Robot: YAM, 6 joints.
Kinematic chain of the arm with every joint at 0, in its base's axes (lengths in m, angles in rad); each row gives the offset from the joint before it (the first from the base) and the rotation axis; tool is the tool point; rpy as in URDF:
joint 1: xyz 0 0 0.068 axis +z
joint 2: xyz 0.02 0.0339 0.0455 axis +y
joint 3: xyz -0.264 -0.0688 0 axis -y
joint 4: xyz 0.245 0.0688 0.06 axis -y
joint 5: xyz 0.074 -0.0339 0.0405 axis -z
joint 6: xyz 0.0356 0 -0.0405 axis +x
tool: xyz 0 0 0 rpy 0 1.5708 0
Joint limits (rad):
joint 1: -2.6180..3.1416
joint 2: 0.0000..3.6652
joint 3: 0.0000..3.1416
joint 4: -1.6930..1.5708
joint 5: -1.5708..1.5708
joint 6: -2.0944..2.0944
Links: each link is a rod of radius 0.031 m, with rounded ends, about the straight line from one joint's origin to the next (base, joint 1, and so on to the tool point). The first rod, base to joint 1, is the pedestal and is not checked.
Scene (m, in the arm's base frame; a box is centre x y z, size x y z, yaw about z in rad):
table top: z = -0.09
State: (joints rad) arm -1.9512 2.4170 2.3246 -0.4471 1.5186 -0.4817
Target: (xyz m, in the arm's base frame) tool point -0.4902 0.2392 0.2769
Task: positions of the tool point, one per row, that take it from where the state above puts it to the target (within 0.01 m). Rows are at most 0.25 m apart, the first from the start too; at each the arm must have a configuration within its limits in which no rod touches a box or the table.
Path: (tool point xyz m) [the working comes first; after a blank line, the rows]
Joints at the target: -0.5190 0.3650 3.1416 -0.1454 1.4791 -0.4817
Straight joint move there: clear.

1: -0.1134 -0.4354 0.4650
2: -0.0268 -0.3031 0.6037
3: -0.0087 -0.1171 0.6808
4: -0.0730 0.0721 0.6832
5: -0.2040 0.2133 0.6088
6: -0.3606 0.2713 0.4668
7: -0.4902 0.2392 0.2769

